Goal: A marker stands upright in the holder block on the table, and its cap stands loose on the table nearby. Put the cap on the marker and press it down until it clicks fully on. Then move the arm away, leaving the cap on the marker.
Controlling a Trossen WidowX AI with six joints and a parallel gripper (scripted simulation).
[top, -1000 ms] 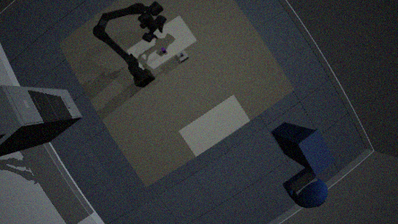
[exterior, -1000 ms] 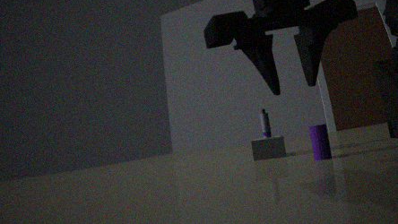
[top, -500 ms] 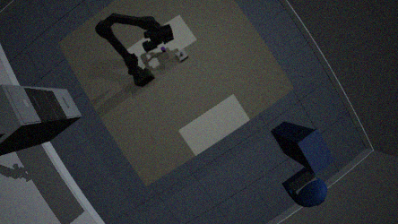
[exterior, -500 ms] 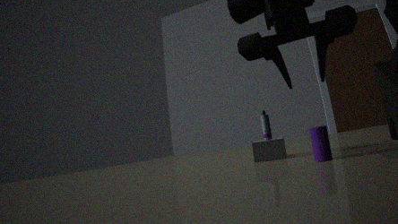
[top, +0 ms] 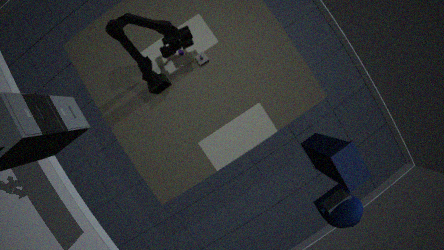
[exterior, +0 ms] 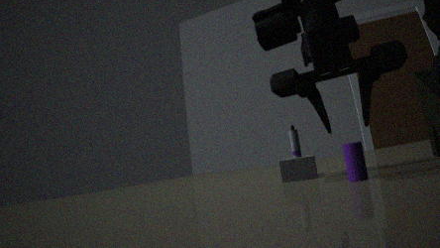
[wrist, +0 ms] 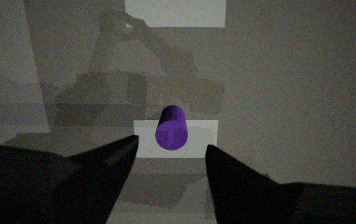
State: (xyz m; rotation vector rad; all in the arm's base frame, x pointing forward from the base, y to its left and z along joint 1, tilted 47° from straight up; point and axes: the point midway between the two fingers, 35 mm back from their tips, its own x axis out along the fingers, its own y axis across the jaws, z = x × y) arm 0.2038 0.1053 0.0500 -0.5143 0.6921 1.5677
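The purple cap is 40 mm below my gripper tip. Also, from my gripper tip: grey holder block (100 mm to the right, 90 mm ahead, 50 mm below).
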